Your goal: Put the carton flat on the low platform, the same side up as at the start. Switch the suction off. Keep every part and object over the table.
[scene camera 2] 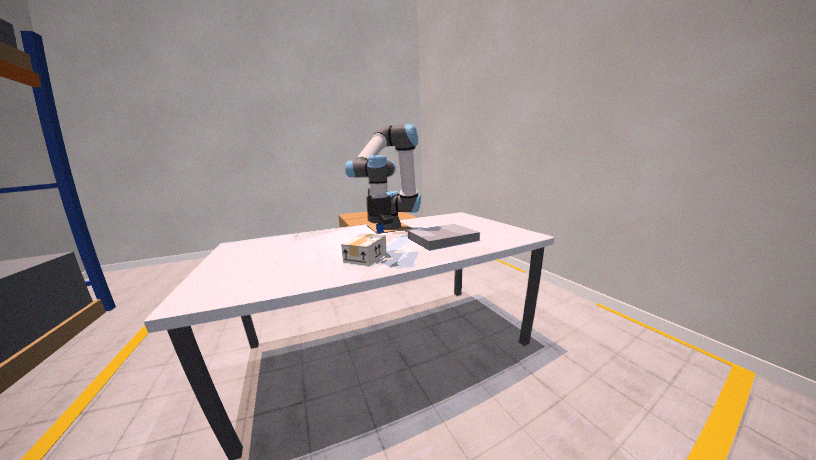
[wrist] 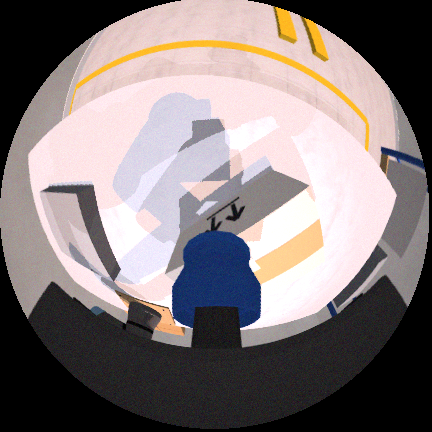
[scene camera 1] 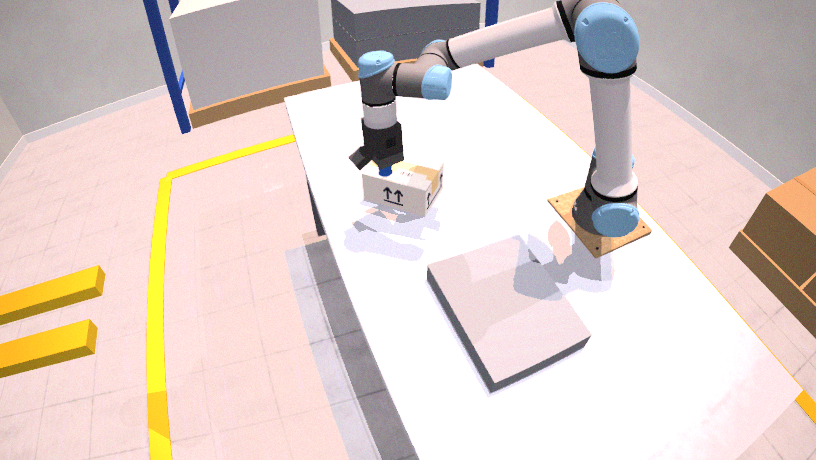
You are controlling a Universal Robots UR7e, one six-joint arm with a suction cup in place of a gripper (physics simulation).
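Places are measured from the arm's base along level axes (x left, y down, z back), in centimetres.
Where they show: end effector, tool point: (scene camera 2: 380, 231) (wrist: 216, 259) (scene camera 1: 385, 172); arm's base, origin of the base link: (scene camera 2: 389, 226) (wrist: 145, 310).
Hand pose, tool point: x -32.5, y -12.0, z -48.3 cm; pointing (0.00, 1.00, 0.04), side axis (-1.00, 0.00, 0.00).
Each offset is from my tool point to the top centre of the thing. Level surfaces: height alone.
The carton @(dx -4.4, dy +4.2, dz +7.5 cm) (scene camera 1: 393, 197) (scene camera 2: 354, 254) (wrist: 270, 192) stands flat on the white table, taped side up, with the double arrows on its front side pointing up. My suction cup (scene camera 1: 385, 170) (scene camera 2: 380, 229) (wrist: 216, 245) is blue and points down close over the carton's top, near one edge. It is off and holds nothing; a small gap seems to show under it in scene camera 2. The low platform @(dx +41.7, dy +8.2, dz +5.8 cm) (scene camera 1: 491, 342) (scene camera 2: 457, 236) (wrist: 95, 225) is a grey slab on the table, apart from the carton, with nothing on it.
The arm's base stands on a wooden plate (scene camera 1: 562, 205) on the far side of the table @(dy +13.0 cm) (scene camera 1: 657, 371) (scene camera 2: 274, 268). The table's near edge runs close to the carton. Pallets with large boxes and a blue rack post (scene camera 2: 57, 154) stand off the table.
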